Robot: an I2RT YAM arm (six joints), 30 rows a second.
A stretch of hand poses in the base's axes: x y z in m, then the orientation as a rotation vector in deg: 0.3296, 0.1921, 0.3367, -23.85, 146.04, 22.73; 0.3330, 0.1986, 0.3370, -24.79, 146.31, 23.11; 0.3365, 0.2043, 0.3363, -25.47, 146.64, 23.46; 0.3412, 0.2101, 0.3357, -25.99, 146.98, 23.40; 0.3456, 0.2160, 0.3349, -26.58, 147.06, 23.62; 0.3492, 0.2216, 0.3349, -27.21, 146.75, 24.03; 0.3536, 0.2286, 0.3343, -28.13, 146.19, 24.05; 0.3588, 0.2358, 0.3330, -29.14, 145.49, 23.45; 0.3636, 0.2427, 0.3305, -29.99, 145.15, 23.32; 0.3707, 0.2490, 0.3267, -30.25, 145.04, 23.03; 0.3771, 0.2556, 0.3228, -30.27, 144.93, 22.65; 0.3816, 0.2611, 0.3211, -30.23, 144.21, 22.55; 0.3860, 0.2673, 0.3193, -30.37, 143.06, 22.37; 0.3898, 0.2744, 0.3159, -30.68, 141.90, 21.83; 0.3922, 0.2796, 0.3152, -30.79, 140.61, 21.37
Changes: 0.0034, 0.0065, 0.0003, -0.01, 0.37, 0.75; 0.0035, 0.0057, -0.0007, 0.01, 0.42, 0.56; 0.0047, 0.0058, -0.0006, -0.23, 0.32, 0.36; 0.0044, 0.0059, -0.0008, 0.01, 0.15, 0.47; 0.0036, 0.0056, 0.0000, 0.22, -0.17, 0.53; 0.0044, 0.0070, -0.0006, -0.04, -0.50, 0.66; 0.0052, 0.0072, -0.0013, -0.43, -0.78, 0.60; 0.0048, 0.0069, -0.0025, -0.18, -0.32, 0.59; 0.0071, 0.0063, -0.0038, -0.22, -0.17, 0.13; 0.0064, 0.0066, -0.0039, -0.23, -0.20, -0.06; 0.0045, 0.0055, -0.0017, 0.13, -0.71, -0.03; 0.0044, 0.0062, -0.0018, 0.15, -1.13, 0.09; 0.0038, 0.0071, -0.0034, -0.13, -1.23, 0.14; 0.0024, 0.0052, -0.0007, 0.01, -1.34, 0.02
